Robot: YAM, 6 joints.
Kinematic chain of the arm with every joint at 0, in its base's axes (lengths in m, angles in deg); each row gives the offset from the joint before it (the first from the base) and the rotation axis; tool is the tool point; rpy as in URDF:
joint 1: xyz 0 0 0.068 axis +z
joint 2: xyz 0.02 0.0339 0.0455 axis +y
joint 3: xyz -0.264 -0.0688 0 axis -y
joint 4: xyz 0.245 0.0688 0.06 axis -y
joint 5: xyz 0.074 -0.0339 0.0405 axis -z
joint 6: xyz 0.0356 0 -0.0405 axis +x
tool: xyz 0 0 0 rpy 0 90 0
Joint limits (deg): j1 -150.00..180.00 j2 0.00..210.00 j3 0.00..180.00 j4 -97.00..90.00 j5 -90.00..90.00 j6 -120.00..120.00
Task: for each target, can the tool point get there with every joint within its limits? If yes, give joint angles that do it. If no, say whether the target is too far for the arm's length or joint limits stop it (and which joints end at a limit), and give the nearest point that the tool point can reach.
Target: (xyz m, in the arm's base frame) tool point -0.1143 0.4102 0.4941
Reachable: yes | joints 107.65 105.53 114.18 7.82 25.74 -97.11
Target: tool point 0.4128 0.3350 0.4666
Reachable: yes | joints 40.90 144.51 165.09 12.58 28.60 32.34
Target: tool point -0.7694 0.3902 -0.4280
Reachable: no: too far | nearest point -0.4902 0.2486 -0.2193 | short by 0.376 m
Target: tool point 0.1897 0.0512 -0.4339
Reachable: no: joint limits stop it (at a limit: joint 2) | nearest point 0.1965 0.0530 -0.3775 | short by 0.057 m
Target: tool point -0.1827 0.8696 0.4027
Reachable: no: too far | nearest point -0.1262 0.6007 0.3112 | short by 0.290 m
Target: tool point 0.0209 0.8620 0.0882
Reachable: no: too far | nearest point 0.0156 0.6454 0.0947 | short by 0.217 m
